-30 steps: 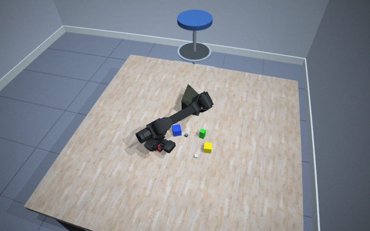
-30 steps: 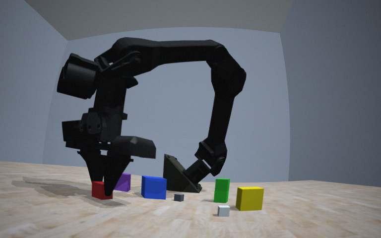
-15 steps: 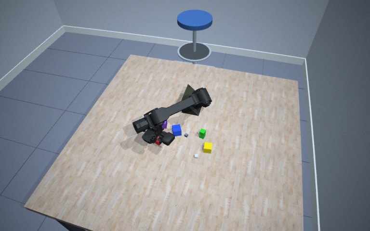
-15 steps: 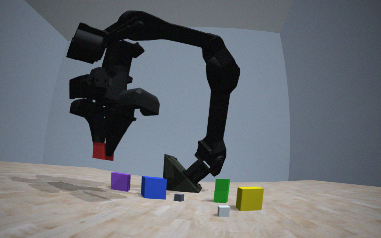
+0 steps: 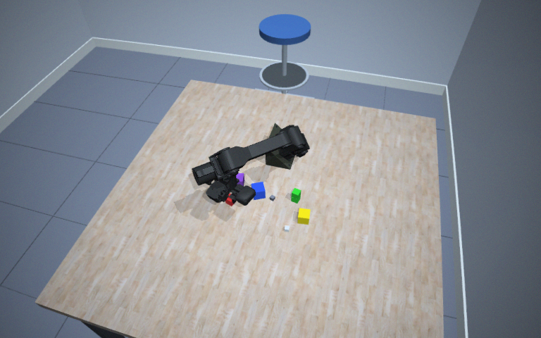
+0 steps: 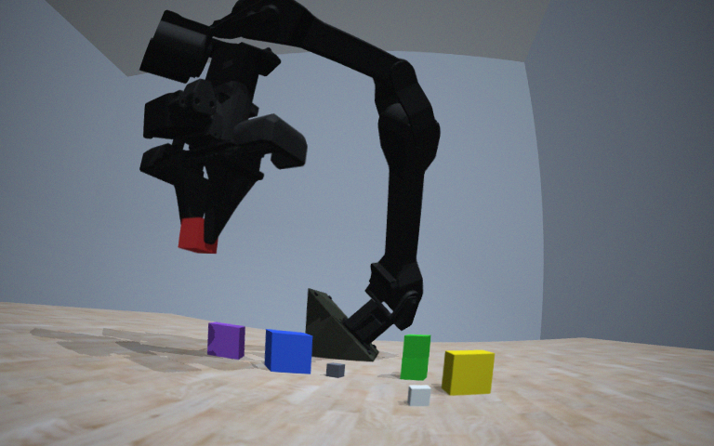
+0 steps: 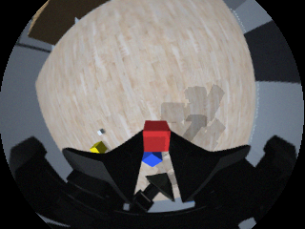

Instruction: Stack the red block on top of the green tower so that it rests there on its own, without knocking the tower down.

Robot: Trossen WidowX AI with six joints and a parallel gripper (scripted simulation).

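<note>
The small dark cube is 13 cm to the left of my gripper tip, 12 cm below it and 12 cm behind it. The rest, counted from my gripper tip: red block 1 cm above; blue block 14 cm behind, 10 cm below, 7 cm to the left; purple block 18 cm behind, 10 cm below, 2 cm to the right.
</note>
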